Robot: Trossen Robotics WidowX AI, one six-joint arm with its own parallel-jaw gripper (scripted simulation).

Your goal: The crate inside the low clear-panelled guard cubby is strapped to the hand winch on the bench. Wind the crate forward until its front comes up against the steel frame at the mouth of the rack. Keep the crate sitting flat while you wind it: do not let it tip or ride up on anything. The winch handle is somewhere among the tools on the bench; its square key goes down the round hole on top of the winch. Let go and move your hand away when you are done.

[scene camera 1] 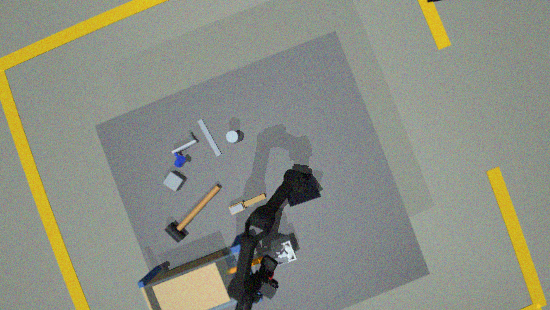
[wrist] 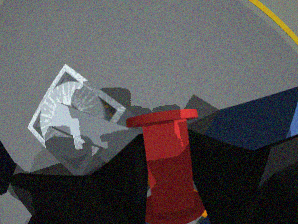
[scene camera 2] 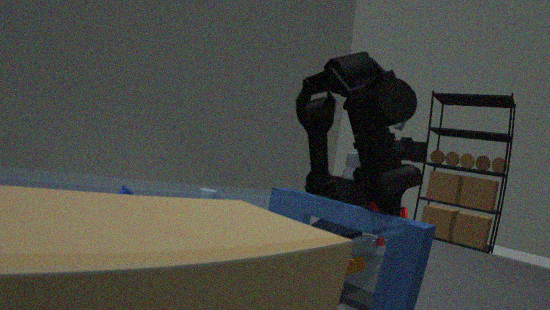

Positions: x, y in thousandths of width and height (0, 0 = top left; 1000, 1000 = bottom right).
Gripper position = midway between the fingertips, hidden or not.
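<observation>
Scene camera 1 shows the gripper (scene camera 1: 490, 882). In scene camera 2 the gripper (scene camera 2: 714, 737) is visible too, and the wrist view likewise shows the gripper (wrist: 545, 614).
</observation>
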